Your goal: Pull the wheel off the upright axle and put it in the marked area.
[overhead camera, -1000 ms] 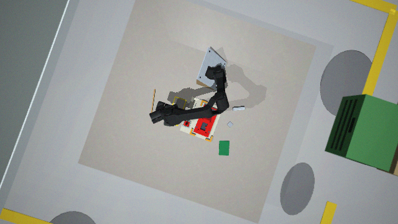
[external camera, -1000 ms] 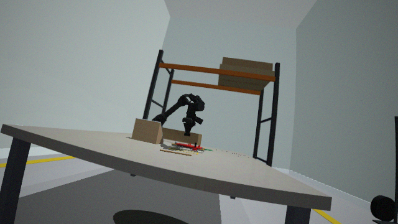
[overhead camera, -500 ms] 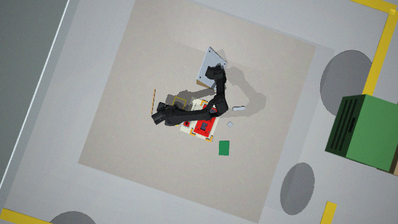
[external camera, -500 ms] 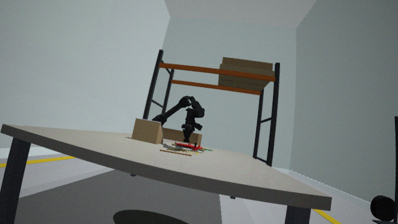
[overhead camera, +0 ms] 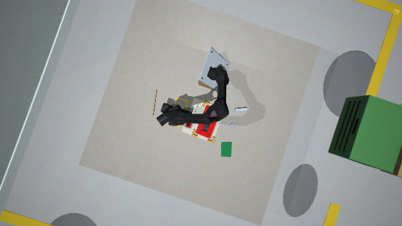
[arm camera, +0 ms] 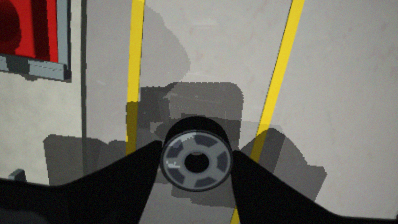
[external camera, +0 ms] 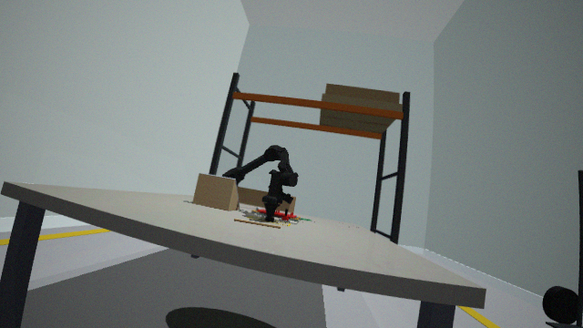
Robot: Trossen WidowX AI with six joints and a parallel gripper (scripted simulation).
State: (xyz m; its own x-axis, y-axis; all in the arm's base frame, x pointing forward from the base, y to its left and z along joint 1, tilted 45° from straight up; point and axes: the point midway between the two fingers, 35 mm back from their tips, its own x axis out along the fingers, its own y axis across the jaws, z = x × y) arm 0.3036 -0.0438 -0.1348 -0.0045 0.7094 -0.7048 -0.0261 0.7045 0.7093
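My gripper tip is now right at the wheel. Also, from my gripper tip: green tile (40 cm to the left, 12 cm ahead, 1 cm below); then thin brown rod (17 cm to the right, 1 cm below, 1 cm behind).
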